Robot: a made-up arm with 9 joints. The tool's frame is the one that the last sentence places.
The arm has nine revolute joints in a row. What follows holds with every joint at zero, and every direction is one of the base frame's.
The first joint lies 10 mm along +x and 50 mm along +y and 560 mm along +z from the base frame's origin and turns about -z.
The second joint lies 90 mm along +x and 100 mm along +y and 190 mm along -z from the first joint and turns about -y.
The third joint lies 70 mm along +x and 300 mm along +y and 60 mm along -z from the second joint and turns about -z.
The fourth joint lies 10 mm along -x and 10 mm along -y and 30 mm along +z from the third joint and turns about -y.
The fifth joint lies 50 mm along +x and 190 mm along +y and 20 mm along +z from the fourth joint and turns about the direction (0.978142, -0.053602, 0.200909).
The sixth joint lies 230 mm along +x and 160 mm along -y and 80 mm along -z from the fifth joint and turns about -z.
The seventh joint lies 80 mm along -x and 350 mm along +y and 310 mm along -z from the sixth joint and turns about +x.
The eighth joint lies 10 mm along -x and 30 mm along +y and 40 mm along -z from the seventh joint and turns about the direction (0.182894, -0.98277, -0.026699).
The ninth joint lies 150 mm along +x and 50 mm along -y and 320 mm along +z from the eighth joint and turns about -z.
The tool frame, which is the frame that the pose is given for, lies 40 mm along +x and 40 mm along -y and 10 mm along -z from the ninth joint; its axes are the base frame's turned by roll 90, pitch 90 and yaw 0 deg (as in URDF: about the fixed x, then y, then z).
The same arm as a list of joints. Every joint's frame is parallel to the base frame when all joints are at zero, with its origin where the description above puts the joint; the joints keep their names.
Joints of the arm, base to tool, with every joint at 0 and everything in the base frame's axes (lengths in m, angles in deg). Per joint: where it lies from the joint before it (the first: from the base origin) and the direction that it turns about. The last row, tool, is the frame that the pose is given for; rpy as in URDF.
joint 1: origin 0.0100 0.0500 0.5600 axis 0 0 -1
joint 2: origin 0.0900 0.1000 -0.1900 axis 0 -1 0
joint 3: origin 0.0700 0.3000 -0.0600 axis 0 0 -1
joint 4: origin -0.0100 -0.0100 0.0300 axis 0 -1 0
joint 5: origin 0.0500 0.1900 0.0200 axis 0.978142 -0.053602 0.200909
joint 6: origin 0.2300 -0.1600 -0.0800 axis 0 0 -1
joint 7: origin -0.0800 0.3500 -0.3100 axis 1 0 0
joint 8: origin -0.0100 0.0300 -0.0400 axis 0.182894 -0.98277 -0.026699
joint 9: origin 0.1500 -0.0500 0.3200 axis 0 0 -1
tool: origin 0.0400 -0.0400 -0.0100 rpy 90.00 90.00 0.00

